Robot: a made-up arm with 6 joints. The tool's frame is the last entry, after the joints. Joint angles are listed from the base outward. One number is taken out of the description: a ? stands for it. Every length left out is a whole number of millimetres.
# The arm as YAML. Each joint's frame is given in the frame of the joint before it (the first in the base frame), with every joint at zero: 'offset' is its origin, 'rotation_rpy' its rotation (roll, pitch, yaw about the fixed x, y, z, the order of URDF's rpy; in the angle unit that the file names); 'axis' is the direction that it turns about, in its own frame. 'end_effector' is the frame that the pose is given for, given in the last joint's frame.
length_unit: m
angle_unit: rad
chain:
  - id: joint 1
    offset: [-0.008, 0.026, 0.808]
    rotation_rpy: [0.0, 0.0, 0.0]
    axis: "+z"
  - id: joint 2
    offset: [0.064, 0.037, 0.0]
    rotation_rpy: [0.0, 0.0, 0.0]
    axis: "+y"
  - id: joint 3
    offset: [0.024, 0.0, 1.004]
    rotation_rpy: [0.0, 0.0, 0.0]
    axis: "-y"
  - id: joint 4
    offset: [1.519, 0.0, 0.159]
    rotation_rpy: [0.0, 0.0, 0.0]
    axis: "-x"
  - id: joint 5
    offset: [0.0, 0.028, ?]
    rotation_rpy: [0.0, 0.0, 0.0]
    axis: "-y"
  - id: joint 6
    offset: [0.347, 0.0, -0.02]
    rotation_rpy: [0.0, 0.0, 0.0]
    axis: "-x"
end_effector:
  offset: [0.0, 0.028, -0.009]
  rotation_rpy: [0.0, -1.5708, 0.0]
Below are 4 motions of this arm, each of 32 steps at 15 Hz.
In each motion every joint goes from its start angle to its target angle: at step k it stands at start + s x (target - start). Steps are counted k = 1, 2, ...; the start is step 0. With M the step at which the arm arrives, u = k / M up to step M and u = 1 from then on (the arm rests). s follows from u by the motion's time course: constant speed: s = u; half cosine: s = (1 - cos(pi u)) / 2; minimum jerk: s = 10 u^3 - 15 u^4 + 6 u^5.
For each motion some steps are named. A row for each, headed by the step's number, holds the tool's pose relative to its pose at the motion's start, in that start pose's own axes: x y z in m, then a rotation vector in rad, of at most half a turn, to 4 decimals.
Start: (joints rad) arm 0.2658 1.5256 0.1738 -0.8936 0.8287 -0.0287
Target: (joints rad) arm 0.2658 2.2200 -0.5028 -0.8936 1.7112 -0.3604
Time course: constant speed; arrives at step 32
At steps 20, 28, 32:
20: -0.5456 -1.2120 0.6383 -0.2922 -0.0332 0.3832
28: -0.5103 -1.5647 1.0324 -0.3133 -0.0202 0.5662
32: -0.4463 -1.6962 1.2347 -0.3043 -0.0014 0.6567

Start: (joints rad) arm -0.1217 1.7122 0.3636 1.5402 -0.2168 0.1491
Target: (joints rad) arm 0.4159 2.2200 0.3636 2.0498 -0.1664 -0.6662
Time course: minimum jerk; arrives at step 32
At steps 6, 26, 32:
6: 0.0507 0.0474 -0.0167 0.0124 -0.0091 0.0149
26: 0.4527 1.1346 -0.1778 0.2906 -0.0625 0.2958
32: 0.4424 1.1949 -0.1800 0.3071 -0.0579 0.3108

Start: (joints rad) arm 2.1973 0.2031 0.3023 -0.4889 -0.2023 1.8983
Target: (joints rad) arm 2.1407 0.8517 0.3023 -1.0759 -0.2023 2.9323
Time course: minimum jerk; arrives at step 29
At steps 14, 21, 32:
14: -0.1850 0.6081 -0.3293 0.2697 -0.0059 0.1723
21: -0.3449 1.1862 -0.4547 0.4878 -0.0470 0.3000
32: -0.3953 1.3839 -0.4627 0.5576 -0.0671 0.3384

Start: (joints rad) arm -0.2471 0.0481 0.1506 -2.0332 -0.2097 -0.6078
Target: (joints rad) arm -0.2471 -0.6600 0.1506 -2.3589 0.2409 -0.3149
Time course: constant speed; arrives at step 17
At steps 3, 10, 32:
3: -0.2182 0.1175 0.1418 0.1101 0.0479 0.0137
10: -0.6595 0.3261 0.5801 0.3377 0.1474 0.0097
32: -0.9775 0.4324 1.1281 0.5140 0.2352 -0.0334

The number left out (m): 0.02
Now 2 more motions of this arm.
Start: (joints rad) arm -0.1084 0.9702 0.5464 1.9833 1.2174 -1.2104
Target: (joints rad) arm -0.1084 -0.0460 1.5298 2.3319 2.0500 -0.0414
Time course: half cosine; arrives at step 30
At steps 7, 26, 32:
7: 0.4271 -0.0388 0.2361 -0.0127 -0.0232 0.3857
26: 2.1032 1.9005 1.6330 -0.0437 0.6302 2.5999
32: 2.0986 2.0609 1.6673 -0.0339 0.7104 2.6860

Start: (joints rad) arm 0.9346 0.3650 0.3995 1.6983 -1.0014 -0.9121
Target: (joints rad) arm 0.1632 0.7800 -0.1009 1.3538 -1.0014 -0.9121
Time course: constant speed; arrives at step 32
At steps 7, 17, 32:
7: -0.4555 0.1376 -0.2648 -0.0037 0.2405 0.1340
17: -1.2020 0.1800 -0.4809 -0.0084 0.6237 0.2753
32: -2.2905 0.0266 -0.3301 -0.0078 1.2585 0.3715

